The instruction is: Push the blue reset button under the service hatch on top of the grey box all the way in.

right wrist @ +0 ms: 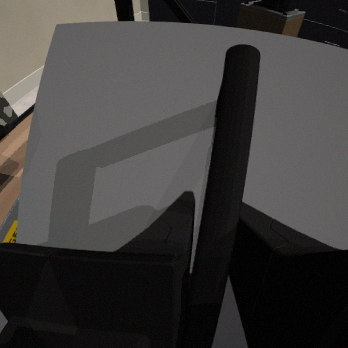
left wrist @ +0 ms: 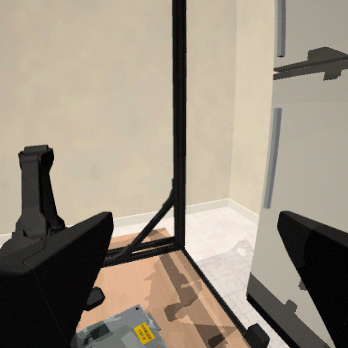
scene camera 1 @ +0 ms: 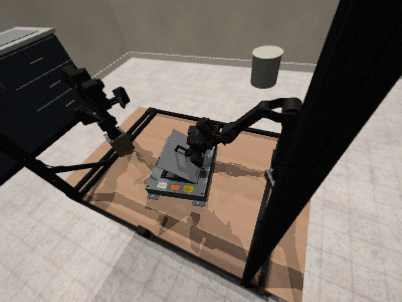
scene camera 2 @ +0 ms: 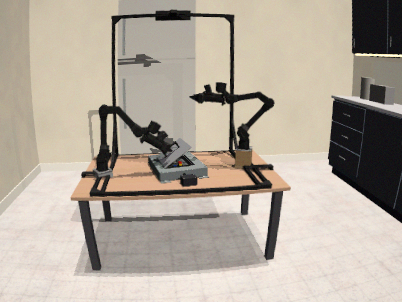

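The grey box (scene camera 1: 170, 193) (scene camera 2: 172, 175) (left wrist: 117, 327) sits on the table. Its grey hatch (scene camera 1: 171, 161) (right wrist: 145, 70) is tilted up steeply, with the opening below exposed. My right gripper (scene camera 2: 169, 151) (right wrist: 202, 199) is shut on the hatch's black bar handle (right wrist: 234, 115). In scene camera 2, a red and yellow spot (scene camera 2: 180, 163) shows inside the opening, with a tiny bluish patch beside it; whether that patch is the blue button, and how far in it is, cannot be told. My left gripper (scene camera 2: 193, 97) (left wrist: 196, 220) is open and empty, high above the table, away from the box.
A black frame with an upright post (scene camera 2: 232, 75) (left wrist: 179, 125) surrounds the wooden table (scene camera 1: 240, 200) (scene camera 2: 225, 177). A brown block (scene camera 1: 121, 146) (scene camera 2: 243, 158) is at the left arm's base. A small black block (scene camera 2: 189, 179) stands near the box. A grey bin (scene camera 1: 265, 70) stands on the floor.
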